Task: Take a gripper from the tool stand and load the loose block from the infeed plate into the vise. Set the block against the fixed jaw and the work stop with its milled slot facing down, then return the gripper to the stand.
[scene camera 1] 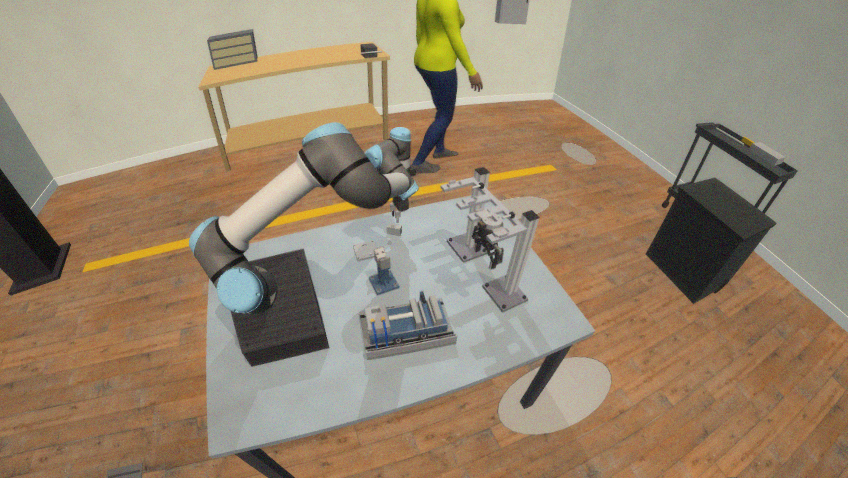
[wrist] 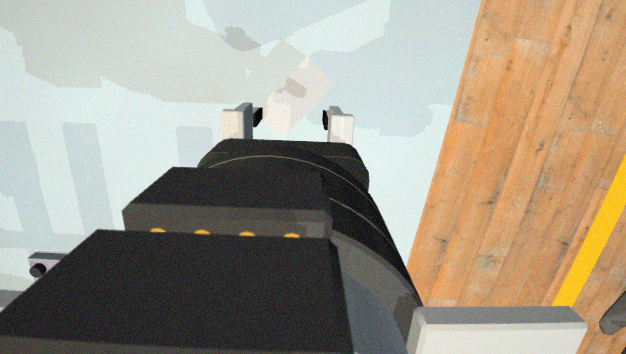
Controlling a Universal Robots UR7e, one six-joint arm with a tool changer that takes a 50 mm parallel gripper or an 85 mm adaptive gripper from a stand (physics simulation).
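Observation:
My gripper is the parallel one, with pale fingers and dark pads. It is open and points down above the loose block. The pale loose block lies on the table, apart from the infeed plate; in the wrist view it sits turned, beyond the fingertips and partly in shadow. Its slot cannot be made out. The light infeed plate lies nearby. The blue and grey vise stands near the table's front. The tool stand is at the right, with a black adaptive gripper hanging in it.
A blue pedestal with a grey head stands between the infeed plate and the vise. The dark robot base block is at the left of the table. A person in a yellow top stands behind the table, near a wooden bench.

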